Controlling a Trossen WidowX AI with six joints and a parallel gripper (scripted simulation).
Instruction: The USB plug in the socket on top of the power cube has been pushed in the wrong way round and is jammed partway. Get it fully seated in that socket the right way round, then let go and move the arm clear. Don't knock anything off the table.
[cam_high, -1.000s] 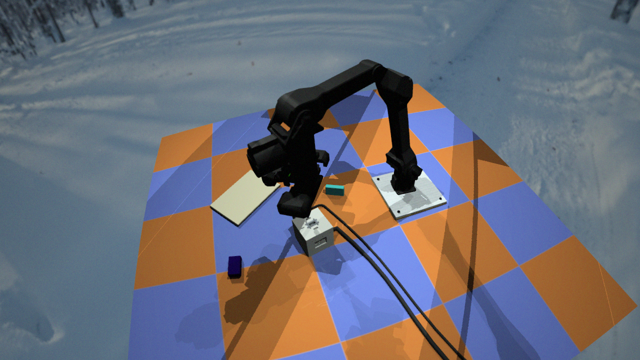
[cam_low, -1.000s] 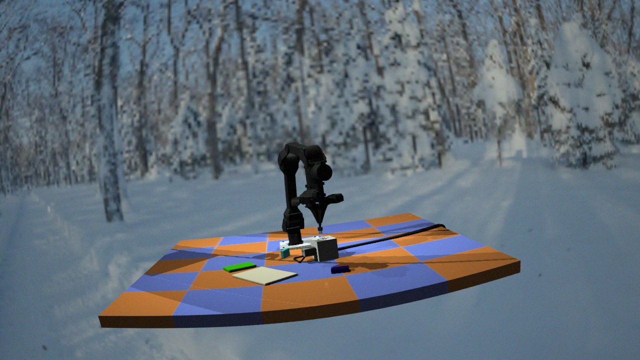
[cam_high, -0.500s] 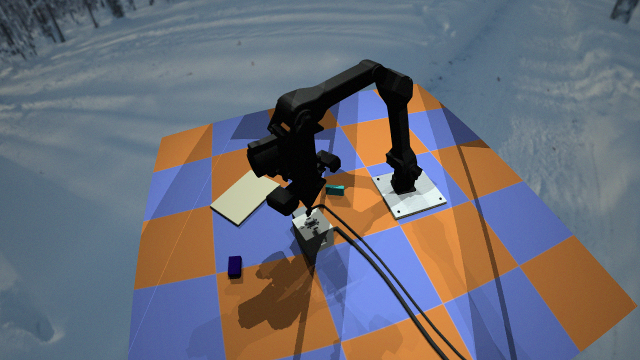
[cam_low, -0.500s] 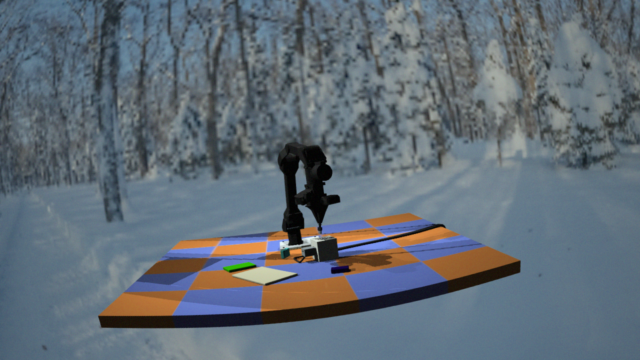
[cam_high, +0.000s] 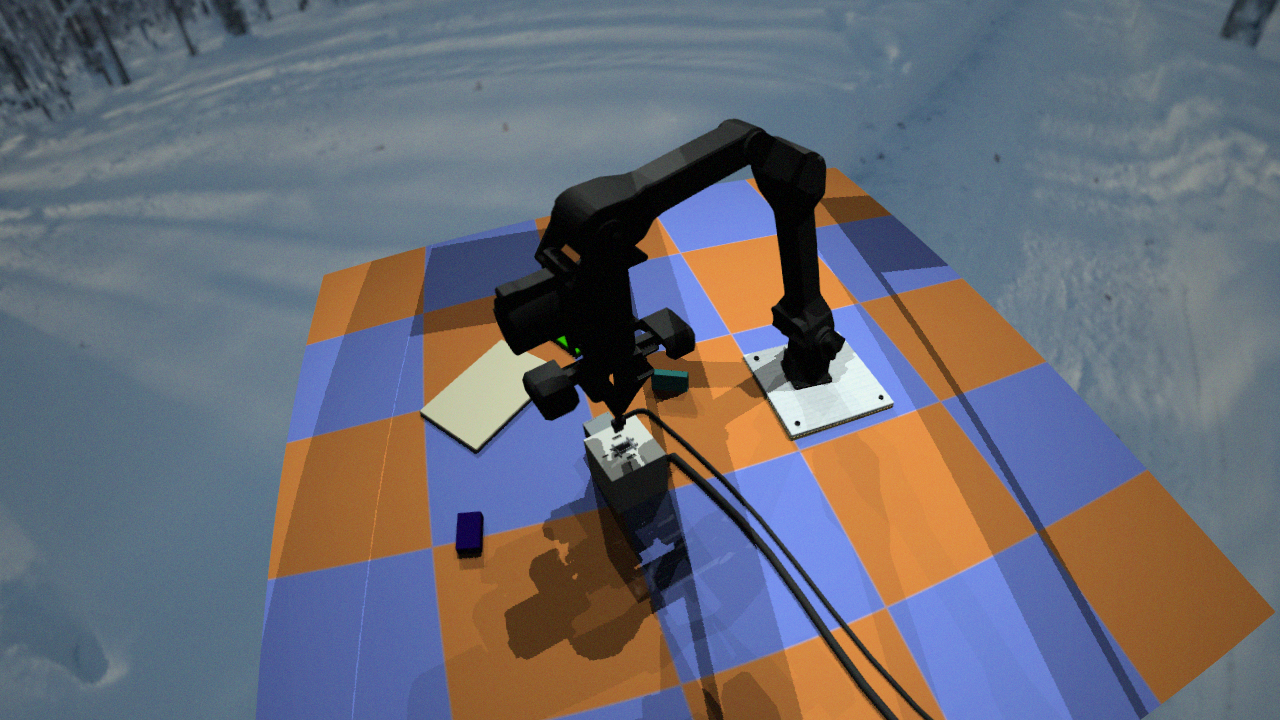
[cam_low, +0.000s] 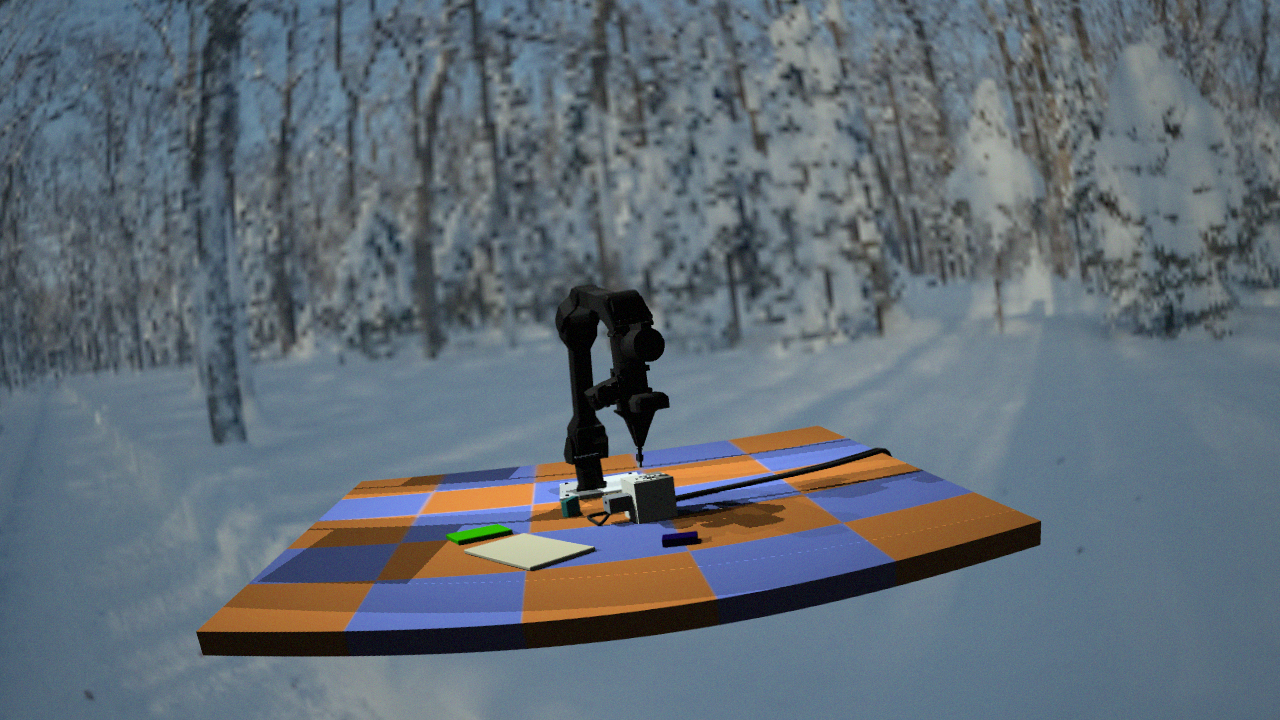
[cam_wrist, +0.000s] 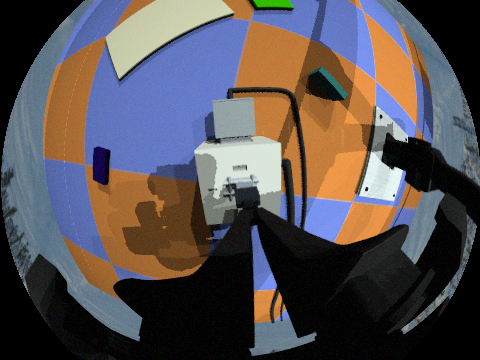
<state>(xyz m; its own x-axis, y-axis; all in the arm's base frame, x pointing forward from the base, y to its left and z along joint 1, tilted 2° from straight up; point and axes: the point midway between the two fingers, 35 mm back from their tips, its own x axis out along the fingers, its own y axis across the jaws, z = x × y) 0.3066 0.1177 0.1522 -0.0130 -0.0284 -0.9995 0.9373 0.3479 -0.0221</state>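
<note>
The dark USB plug lies 20 mm below my gripper tip. Round my gripper tip: dark blue block: 220 mm ahead, 130 mm below, 50 mm to the left; then teal block: 150 mm to the right, 120 mm below, 100 mm behind; then beige flat pad: 210 mm to the right, 180 mm ahead, 130 mm below.
</note>
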